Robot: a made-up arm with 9 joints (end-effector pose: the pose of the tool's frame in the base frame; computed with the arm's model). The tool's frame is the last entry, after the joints. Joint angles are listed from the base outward.
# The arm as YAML. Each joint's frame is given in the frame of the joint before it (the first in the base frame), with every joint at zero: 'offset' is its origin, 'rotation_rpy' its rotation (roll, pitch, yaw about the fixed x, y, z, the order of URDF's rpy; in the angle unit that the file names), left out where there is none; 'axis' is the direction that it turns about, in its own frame. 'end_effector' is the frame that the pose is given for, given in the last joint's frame.
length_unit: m
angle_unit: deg
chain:
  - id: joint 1
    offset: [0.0, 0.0, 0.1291]
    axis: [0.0, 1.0, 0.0]
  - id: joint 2
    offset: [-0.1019, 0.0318, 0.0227]
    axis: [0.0, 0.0, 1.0]
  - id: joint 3
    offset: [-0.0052, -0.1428, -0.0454]
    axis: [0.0, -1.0, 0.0]
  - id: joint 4
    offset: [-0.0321, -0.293, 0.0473]
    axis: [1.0, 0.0, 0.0]
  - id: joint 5
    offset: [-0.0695, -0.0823, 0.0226]
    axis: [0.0, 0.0, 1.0]
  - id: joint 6
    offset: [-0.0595, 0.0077, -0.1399]
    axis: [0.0, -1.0, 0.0]
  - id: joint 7
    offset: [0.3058, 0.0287, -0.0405]
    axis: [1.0, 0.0, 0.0]
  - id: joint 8
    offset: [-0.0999, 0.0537, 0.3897]
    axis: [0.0, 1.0, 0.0]
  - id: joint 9
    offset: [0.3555, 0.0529, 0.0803]
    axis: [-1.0, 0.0, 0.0]
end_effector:
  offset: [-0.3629, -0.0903, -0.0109]
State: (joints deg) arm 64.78 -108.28 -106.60 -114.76 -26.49 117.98 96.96 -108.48 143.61
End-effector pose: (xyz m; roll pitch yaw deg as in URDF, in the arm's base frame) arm -0.0302 -0.2657 0.8022 -83.33 -4.20 -97.51
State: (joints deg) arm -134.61 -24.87 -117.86 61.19 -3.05 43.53 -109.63 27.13 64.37
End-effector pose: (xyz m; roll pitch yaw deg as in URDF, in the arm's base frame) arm 0.2784 -0.1571 0.4293 -79.63 7.94 -41.39
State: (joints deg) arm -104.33 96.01 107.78 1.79 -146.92 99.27 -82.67 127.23 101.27
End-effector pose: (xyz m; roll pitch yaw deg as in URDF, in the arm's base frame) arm -0.1559 -0.1787 0.8480 8.61 31.71 50.32
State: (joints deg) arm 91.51 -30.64 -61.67 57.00 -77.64 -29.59 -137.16 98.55 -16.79
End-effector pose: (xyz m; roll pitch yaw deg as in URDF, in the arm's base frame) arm -0.2911 0.1157 0.3599 26.73 -35.37 -44.04
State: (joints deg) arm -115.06 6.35 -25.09 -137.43 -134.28 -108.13 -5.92 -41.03 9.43
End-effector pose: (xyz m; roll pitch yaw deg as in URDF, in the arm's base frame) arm -0.5196 -0.3972 -0.1408 122.83 10.54 -158.40
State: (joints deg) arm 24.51 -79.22 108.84 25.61 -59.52 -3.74 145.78 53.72 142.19
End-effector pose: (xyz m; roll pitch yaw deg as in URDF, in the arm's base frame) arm -0.6199 -0.7322 0.2781 177.36 -49.77 126.36
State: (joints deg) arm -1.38 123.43 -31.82 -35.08 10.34 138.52 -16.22 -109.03 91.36
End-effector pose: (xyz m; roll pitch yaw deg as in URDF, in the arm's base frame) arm 0.5837 -0.0664 0.1369 112.53 29.39 -31.81
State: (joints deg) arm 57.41 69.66 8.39 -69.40 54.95 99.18 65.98 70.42 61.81
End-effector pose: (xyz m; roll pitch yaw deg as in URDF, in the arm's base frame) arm 0.6466 -0.1997 0.2094 -51.37 -16.28 -169.12
